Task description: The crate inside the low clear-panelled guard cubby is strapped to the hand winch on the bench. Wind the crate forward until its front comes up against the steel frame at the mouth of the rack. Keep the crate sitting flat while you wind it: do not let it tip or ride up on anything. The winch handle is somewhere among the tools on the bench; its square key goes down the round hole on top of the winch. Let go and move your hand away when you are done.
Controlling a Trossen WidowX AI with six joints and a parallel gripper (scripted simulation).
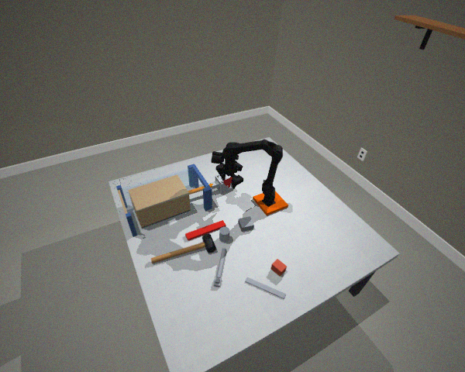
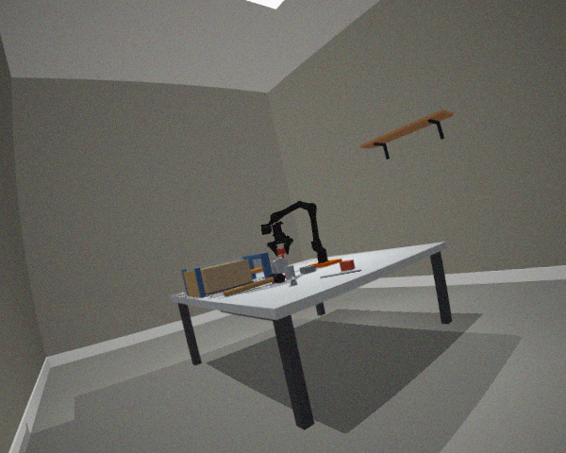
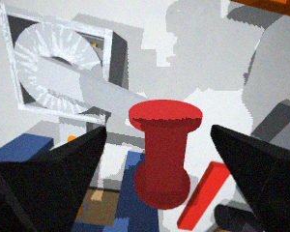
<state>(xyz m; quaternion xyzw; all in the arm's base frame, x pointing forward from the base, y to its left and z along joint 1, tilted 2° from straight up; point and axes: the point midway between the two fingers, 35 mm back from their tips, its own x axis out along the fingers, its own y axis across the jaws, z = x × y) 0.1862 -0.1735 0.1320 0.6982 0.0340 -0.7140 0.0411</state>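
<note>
Now: the red knob 1 cm above my gripper tip. From my gripper tip the other things lie so: grey winch 10 cm to the right, 9 cm below, 5 cm behind; grey crank arm 4 cm to the right, 2 cm below, 1 cm behind; grey block 24 cm to the left, 10 cm below, 4 cm ahead.
</note>
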